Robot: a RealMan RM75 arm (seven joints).
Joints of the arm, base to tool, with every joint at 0 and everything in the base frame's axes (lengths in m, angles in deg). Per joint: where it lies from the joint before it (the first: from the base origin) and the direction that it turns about. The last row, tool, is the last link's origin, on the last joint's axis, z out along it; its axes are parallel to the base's.
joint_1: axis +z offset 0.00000 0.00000 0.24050
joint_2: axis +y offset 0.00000 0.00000 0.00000
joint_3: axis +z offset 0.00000 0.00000 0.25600
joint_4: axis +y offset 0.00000 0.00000 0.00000
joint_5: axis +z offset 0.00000 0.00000 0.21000
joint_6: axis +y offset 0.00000 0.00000 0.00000
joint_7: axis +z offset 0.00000 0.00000 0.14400
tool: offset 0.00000 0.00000 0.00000
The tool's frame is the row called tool.
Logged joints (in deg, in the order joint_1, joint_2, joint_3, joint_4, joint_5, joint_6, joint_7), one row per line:
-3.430 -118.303 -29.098 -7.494 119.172 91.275 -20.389
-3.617 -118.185 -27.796 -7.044 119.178 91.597 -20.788
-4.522 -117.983 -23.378 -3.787 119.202 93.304 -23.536
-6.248 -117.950 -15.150 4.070 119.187 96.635 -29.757
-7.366 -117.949 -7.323 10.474 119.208 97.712 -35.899
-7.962 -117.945 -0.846 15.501 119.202 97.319 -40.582
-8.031 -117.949 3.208 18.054 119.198 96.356 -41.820
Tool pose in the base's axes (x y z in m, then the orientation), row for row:
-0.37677 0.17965 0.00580 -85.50 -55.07 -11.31
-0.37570 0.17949 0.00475 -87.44 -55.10 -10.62
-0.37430 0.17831 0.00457 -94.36 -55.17 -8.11
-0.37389 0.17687 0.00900 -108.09 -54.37 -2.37
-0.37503 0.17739 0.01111 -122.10 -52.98 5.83
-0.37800 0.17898 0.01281 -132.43 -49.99 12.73
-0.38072 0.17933 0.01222 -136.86 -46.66 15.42
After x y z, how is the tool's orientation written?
As angles about the fixed x, y, z axes (roll, pitch, yaw), in degrees.
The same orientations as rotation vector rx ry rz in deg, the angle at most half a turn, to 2 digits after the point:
-83.42 -36.74 -49.65
-84.86 -36.55 -49.98
-89.95 -35.94 -51.15
-99.89 -34.88 -52.40
-109.13 -36.15 -52.04
-116.40 -37.77 -49.68
-120.73 -37.80 -46.68

